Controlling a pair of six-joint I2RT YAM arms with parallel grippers.
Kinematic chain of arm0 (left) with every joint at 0, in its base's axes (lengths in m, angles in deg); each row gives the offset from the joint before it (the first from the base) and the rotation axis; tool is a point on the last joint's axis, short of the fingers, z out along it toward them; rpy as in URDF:
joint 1: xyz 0 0 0.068 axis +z
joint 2: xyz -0.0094 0.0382 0.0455 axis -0.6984 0.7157 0
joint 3: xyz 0.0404 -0.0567 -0.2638 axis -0.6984 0.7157 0
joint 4: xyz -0.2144 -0.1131 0.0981 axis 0.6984 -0.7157 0
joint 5: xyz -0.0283 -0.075 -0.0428 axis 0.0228 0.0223 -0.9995
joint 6: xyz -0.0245 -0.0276 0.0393 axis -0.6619 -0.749 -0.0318
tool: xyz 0 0 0 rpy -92.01 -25.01 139.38
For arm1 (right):
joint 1: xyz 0 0 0.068 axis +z
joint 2: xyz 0.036 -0.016 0.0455 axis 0.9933 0.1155 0
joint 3: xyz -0.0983 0.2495 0.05 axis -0.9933 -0.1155 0
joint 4: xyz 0.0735 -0.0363 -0.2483 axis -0.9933 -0.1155 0
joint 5: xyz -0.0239 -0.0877 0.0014 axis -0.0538 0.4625 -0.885
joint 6: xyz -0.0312 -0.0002 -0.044 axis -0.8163 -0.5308 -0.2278
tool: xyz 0 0 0 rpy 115.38 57.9 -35.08
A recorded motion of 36 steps. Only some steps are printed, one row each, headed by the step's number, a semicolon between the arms.
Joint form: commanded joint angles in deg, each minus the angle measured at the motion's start. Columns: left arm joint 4, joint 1, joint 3, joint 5, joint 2, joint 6; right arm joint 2, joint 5, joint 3, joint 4, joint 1, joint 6.
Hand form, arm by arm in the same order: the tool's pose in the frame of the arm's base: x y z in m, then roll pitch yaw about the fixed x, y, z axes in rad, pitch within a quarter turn. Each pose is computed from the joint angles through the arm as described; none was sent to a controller.
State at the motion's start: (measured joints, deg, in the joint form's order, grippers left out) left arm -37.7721 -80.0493 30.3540 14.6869 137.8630 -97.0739; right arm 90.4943 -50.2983 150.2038 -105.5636 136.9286 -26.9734
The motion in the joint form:
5: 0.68 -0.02 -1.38 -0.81 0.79 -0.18; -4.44 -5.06 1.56 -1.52 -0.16 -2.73
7: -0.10 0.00 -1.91 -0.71 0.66 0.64; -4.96 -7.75 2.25 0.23 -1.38 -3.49
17: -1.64 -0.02 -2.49 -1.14 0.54 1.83; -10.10 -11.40 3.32 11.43 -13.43 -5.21
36: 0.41 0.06 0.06 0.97 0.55 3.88; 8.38 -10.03 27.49 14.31 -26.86 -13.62
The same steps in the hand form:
5: 0.1676 -0.1134 0.2302 -2.2891 0.9487 -2.6303; 0.2028 0.2676 0.2117 3.0683 0.3688 -2.6679
7: 0.1676 -0.1133 0.2324 -2.3063 0.9591 -2.6479; 0.2096 0.2675 0.2192 3.0071 0.3975 -2.6820
17: 0.1670 -0.1132 0.2336 -2.3471 0.9648 -2.6968; 0.2663 0.2254 0.2656 2.8098 0.6516 -2.9319
36: 0.1658 -0.1104 0.2218 -2.4132 0.9981 -2.7311; 0.3980 0.2000 0.2867 2.8762 0.8385 -3.0349

